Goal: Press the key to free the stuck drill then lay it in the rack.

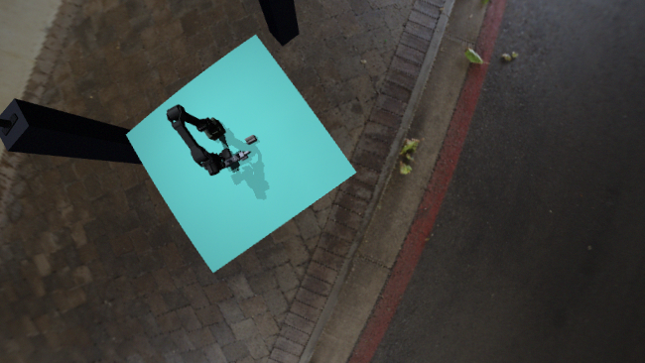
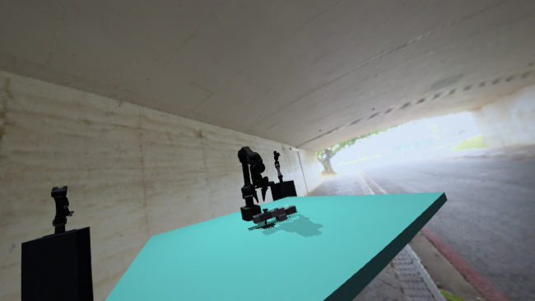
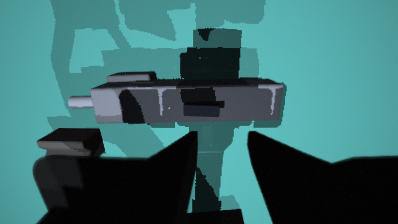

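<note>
My gripper tip is now 90 mm to the right of the drill, 80 mm above it and 20 mm short of it. The rest, counted from my gripper tip: small block (210 mm to the left, 110 mm below, 30 mm behind); then long grey fixture (90 mm below, 40 mm to the left, 10 mm ahead).
</note>
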